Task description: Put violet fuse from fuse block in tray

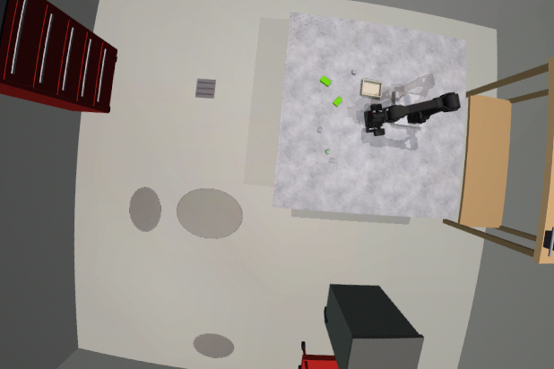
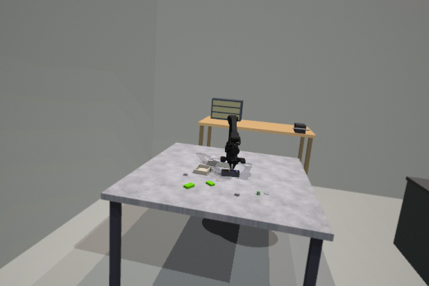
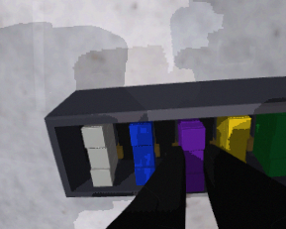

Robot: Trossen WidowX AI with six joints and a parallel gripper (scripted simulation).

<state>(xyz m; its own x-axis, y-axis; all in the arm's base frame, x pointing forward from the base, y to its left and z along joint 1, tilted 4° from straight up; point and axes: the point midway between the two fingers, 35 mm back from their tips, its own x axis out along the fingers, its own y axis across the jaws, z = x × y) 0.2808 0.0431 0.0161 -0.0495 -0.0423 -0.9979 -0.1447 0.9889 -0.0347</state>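
My gripper tip is 20 mm to the left of the yellow fuse and 10 mm above it. Also, from my gripper tip: blue fuse 20 mm to the left, 10 mm below; then violet fuse 10 mm below; then green fuse 40 mm to the right, 10 mm below, 10 mm ahead.
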